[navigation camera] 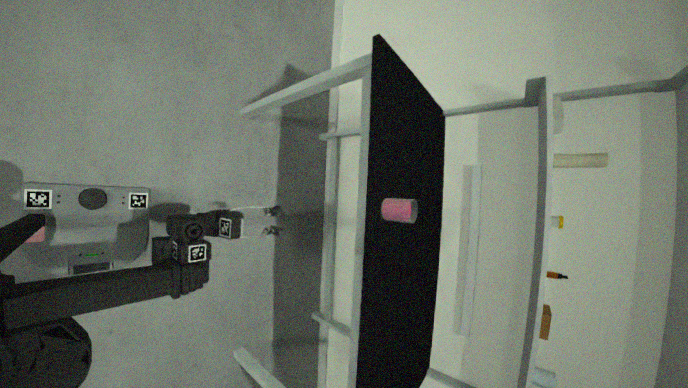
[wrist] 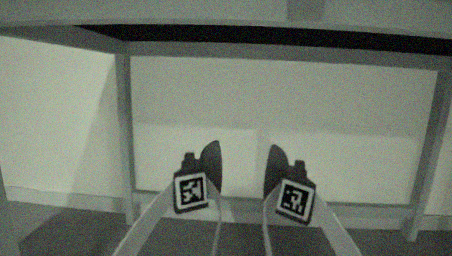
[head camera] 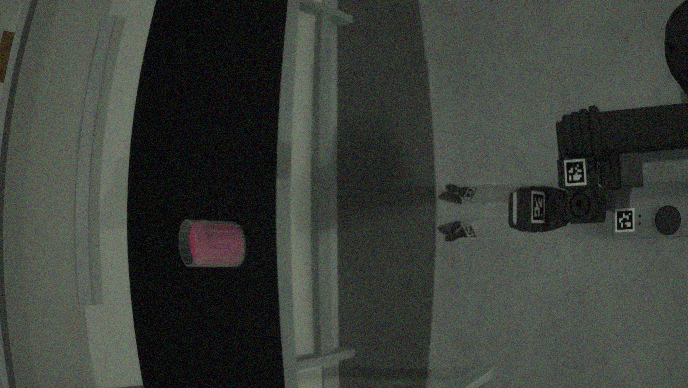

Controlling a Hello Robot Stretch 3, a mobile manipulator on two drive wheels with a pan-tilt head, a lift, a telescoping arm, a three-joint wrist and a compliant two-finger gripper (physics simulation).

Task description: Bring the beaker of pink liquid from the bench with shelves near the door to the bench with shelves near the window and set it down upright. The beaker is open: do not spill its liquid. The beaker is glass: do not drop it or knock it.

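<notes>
The glass beaker of pink liquid (head camera: 216,243) (navigation camera: 398,210) stands upright on the black top of a bench with shelves (head camera: 210,125) (navigation camera: 400,290), near its front edge in the navigation view. My gripper (head camera: 457,212) (navigation camera: 272,220) (wrist: 243,161) is open, with nothing between its fingertips. It points toward the bench front and is apart from the beaker. In the wrist view the fingers are lower than the bench top and face the open frame under it. The beaker does not show in the wrist view. I cannot tell which bench this is from the door or window.
The bench's pale front rail and legs (navigation camera: 305,90) stand between gripper and beaker. Behind the top rises a shelf (navigation camera: 536,200) with a pale cylinder (navigation camera: 580,160), a yellow-capped jar (navigation camera: 560,222), a small orange bottle (navigation camera: 553,275) and a brown box (navigation camera: 545,322). My arm (navigation camera: 100,290) reaches beside my base.
</notes>
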